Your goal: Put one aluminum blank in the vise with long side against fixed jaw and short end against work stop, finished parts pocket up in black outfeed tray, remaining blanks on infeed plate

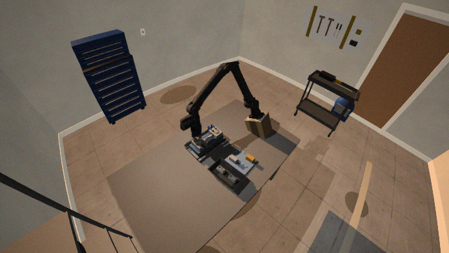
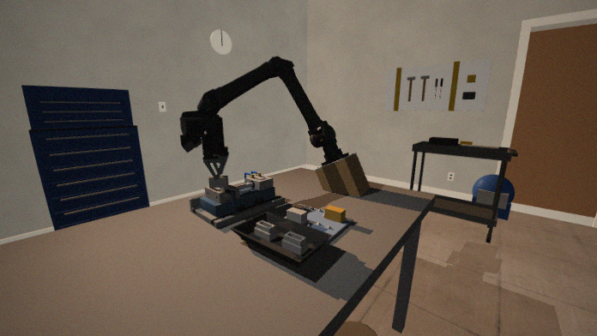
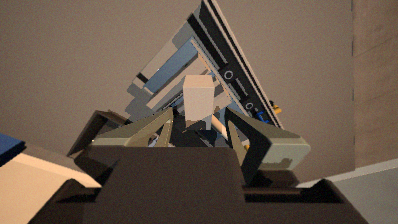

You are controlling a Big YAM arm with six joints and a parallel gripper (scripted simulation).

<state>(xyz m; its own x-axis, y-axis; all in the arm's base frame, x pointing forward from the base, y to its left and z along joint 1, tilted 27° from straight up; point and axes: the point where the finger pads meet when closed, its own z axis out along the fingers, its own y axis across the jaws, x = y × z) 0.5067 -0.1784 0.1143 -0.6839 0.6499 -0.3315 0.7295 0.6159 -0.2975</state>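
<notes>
My gripper is now 7 cm past the vise, 3 cm to the right of it and 10 cm above it. Round my hand: yellow brass blank 17 cm behind, 37 cm to the left, 11 cm below.
</notes>
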